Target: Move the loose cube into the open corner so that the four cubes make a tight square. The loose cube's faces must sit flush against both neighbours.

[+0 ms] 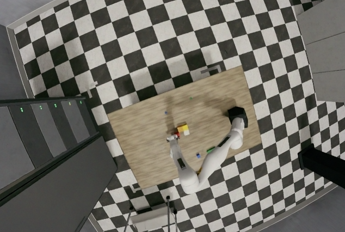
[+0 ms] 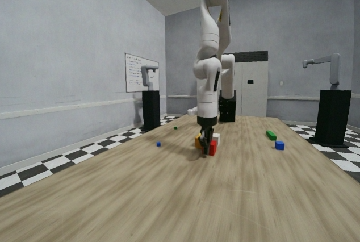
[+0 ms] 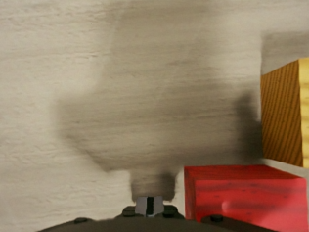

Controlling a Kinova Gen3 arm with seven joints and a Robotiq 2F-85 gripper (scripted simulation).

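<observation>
The red cube is 40 mm behind my hand, 10 mm to the left of it and 10 mm below it. The rest, counted from my hand: green block 330 mm to the left, 300 mm behind, 20 mm below.
</observation>
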